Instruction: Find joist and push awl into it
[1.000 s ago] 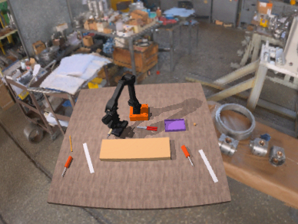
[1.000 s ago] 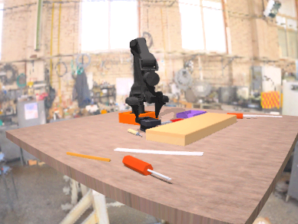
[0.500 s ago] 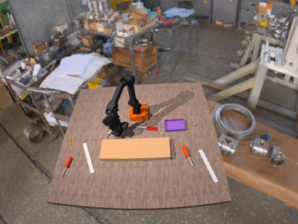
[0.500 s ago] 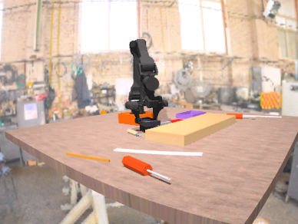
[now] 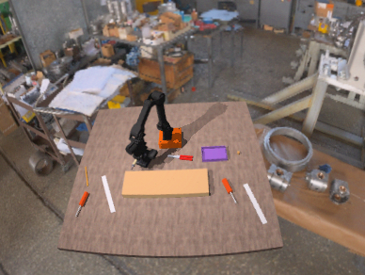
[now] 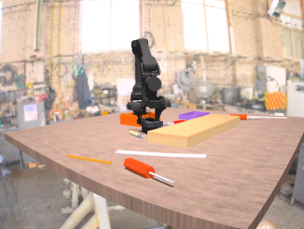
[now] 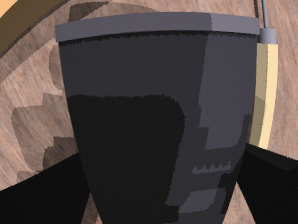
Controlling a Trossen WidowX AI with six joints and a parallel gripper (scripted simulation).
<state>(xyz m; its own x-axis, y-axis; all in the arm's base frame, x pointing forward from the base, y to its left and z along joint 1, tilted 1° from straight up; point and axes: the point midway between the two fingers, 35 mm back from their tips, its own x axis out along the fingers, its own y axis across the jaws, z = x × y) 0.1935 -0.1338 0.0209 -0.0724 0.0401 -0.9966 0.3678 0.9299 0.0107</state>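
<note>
Now: gripper tip 2 cm short of the awl, 9 cm to the left of it and 3 cm above it. Also, from my gripper tip: purple tray 6 cm behind, 45 cm to the left, 3 cm below; black stud finder 1 cm behind, 2 cm below; yellow pencil 13 cm ahead, 42 cm to the right, 4 cm below.
</note>
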